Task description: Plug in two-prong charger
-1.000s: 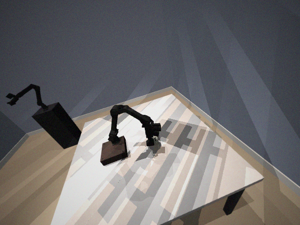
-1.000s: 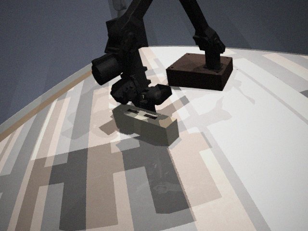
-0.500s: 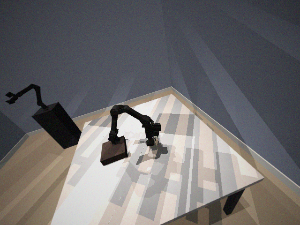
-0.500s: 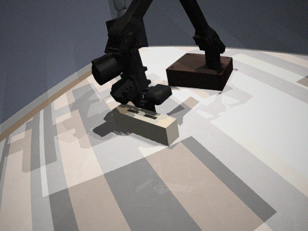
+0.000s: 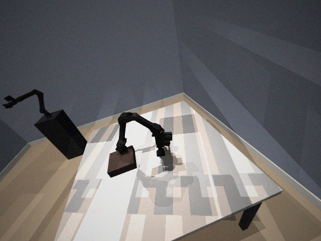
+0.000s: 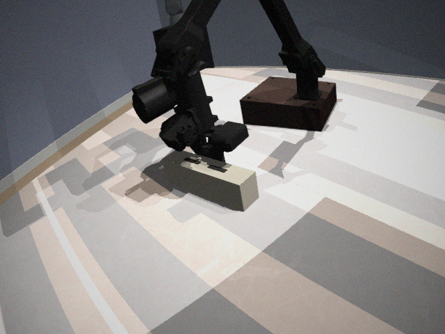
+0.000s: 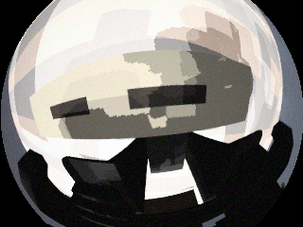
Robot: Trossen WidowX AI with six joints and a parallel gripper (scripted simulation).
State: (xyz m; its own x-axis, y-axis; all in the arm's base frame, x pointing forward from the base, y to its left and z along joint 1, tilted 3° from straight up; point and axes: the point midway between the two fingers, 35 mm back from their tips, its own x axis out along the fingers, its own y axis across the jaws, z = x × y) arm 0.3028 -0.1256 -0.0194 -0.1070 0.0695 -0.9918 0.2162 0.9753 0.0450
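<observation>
The two-prong charger lies 20 mm ahead of my gripper tip and 10 mm above it.
</observation>
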